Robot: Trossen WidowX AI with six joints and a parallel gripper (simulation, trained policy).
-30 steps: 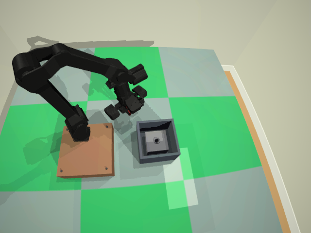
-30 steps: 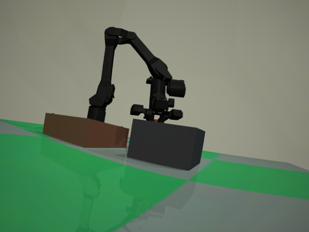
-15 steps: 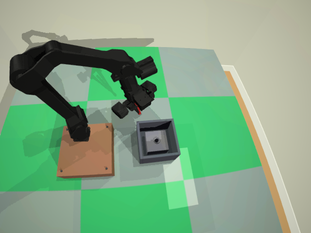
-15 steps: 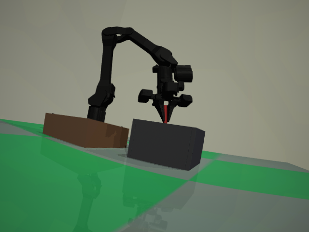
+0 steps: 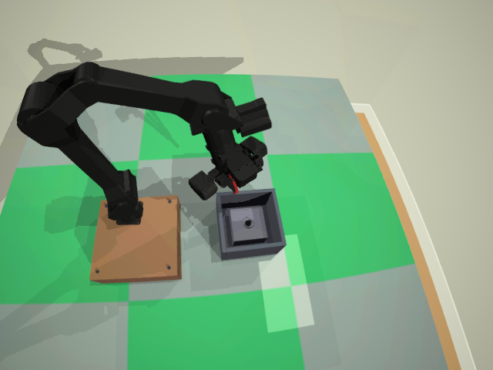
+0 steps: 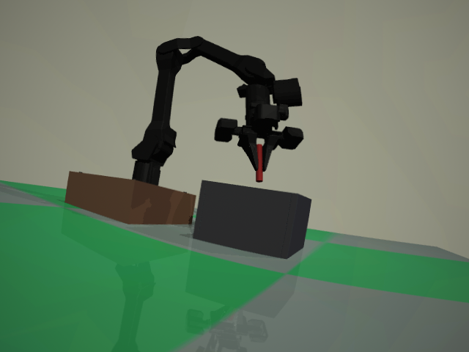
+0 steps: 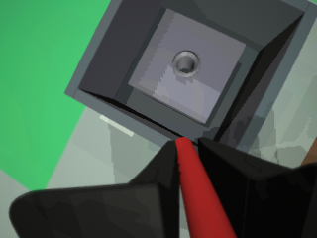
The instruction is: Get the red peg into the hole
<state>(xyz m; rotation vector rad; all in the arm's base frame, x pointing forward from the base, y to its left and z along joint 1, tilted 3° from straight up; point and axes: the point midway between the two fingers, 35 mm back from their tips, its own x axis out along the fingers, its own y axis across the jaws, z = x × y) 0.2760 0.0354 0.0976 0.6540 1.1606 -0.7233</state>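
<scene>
Right now my gripper tip is 9 cm above the grey plate, 6 cm to the left of it and 4 cm short of it. From my gripper tip the other things lie so: red peg (2 cm above, 1 cm to the left, 1 cm behind); dark grey box (11 cm below, 6 cm to the right, 4 cm ahead).
</scene>
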